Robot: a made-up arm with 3 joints. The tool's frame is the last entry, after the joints. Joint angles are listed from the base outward. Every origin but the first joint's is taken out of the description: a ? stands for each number. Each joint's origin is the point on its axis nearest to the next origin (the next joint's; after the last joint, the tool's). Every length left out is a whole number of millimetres.
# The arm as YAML. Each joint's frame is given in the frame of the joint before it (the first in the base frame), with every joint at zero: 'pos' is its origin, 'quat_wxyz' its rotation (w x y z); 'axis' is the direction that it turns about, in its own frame. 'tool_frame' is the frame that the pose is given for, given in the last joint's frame.
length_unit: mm
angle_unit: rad
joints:
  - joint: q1
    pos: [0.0, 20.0, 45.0]
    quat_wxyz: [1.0, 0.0, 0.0, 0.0]
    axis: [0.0, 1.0, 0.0]
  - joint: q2
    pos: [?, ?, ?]
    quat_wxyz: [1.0, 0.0, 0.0, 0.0]
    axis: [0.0, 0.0, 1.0]
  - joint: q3
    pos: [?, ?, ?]
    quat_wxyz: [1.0, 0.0, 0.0, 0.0]
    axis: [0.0, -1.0, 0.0]
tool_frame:
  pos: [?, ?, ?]
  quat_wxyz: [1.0, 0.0, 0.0, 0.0]
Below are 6 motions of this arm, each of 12 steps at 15 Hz.
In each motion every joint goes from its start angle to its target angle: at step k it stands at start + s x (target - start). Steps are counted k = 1, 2, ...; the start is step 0. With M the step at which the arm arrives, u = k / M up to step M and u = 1 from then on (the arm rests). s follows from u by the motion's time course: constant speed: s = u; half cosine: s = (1 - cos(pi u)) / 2; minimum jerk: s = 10 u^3 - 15 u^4 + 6 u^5.
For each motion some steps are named. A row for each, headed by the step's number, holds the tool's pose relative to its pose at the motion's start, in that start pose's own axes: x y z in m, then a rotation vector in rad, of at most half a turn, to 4 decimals.
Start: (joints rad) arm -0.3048 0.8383 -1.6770
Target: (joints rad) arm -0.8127 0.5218 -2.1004
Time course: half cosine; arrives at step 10
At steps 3, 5, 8, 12:
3: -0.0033 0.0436 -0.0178 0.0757 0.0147 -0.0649
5: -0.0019 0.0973 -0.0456 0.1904 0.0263 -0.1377
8: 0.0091 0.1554 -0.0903 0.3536 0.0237 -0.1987
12: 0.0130 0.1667 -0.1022 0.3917 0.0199 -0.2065

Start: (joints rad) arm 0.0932 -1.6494 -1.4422
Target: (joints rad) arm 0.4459 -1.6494 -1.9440
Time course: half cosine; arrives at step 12
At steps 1, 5, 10, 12:
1: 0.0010 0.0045 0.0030 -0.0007 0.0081 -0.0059
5: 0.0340 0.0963 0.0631 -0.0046 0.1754 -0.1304
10: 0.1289 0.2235 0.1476 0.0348 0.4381 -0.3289
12: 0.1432 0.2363 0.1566 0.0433 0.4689 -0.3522

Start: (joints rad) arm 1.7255 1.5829 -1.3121
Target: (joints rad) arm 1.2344 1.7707 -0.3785
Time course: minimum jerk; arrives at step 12
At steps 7, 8, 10, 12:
7: 0.0437 0.1888 -0.2432 -0.2778 -0.5804 -0.2086
8: 0.0729 0.2090 -0.2889 -0.3529 -0.6935 -0.2319
10: 0.1163 0.2238 -0.3411 -0.4554 -0.8323 -0.2497
12: 0.1258 0.2253 -0.3508 -0.4771 -0.8597 -0.2517

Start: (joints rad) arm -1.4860 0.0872 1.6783
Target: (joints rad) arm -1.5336 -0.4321 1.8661
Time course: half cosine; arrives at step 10
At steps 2, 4, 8, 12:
2: -0.0009 -0.0022 -0.0083 -0.0492 -0.0225 0.0060
4: -0.0022 -0.0114 -0.0295 -0.1777 -0.0812 0.0250
8: 0.0006 -0.0493 -0.0687 -0.4630 -0.2097 0.0837
12: 0.0019 -0.0579 -0.0737 -0.5115 -0.2310 0.0960

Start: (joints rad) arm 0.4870 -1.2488 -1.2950
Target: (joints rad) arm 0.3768 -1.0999 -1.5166
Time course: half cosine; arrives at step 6
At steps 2, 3, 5, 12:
2: 0.0004 -0.0181 0.0155 -0.0297 0.0462 0.0343
3: 0.0020 -0.0345 0.0306 -0.0614 0.0913 0.0666
5: 0.0071 -0.0592 0.0555 -0.1206 0.1670 0.1176
12: 0.0081 -0.0626 0.0591 -0.1302 0.1784 0.1250

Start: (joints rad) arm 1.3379 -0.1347 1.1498
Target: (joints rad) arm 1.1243 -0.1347 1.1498
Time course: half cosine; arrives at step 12
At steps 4, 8, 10, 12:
4: -0.0053 -0.0001 -0.0016 0.0029 -0.0529 -0.0065
8: -0.0155 -0.0002 -0.0055 0.0088 -0.1587 -0.0196
10: -0.0192 -0.0002 -0.0073 0.0109 -0.1975 -0.0244
12: -0.0205 -0.0002 -0.0079 0.0117 -0.2117 -0.0262

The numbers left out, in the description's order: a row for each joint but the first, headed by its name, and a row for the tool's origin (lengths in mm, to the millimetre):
q2: 59.0 0.0 351.0
q3: 64.0 19.0 0.0
tool: -399.0 0.0 72.0

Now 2 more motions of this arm.
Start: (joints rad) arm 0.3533 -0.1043 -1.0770
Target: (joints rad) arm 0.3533 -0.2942 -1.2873
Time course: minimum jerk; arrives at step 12
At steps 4, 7, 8, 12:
4: 0.0039 0.0018 0.0182 0.0355 0.0441 -0.0181
7: 0.0148 0.0008 0.0561 0.1131 0.1372 -0.0512
8: 0.0187 -0.0008 0.0675 0.1377 0.1659 -0.0600
12: 0.0253 -0.0044 0.0845 0.1761 0.2097 -0.0721

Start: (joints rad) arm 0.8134 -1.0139 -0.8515
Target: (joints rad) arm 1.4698 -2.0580 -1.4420
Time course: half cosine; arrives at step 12
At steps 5, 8, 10, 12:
5: 0.1224 0.1716 0.1387 0.1852 0.3022 -0.4095
8: 0.2877 0.2727 0.2257 0.4407 0.4944 -0.8125
10: 0.3603 0.2969 0.2479 0.5864 0.5340 -0.9917
12: 0.3838 0.3030 0.2531 0.6429 0.5388 -1.0535

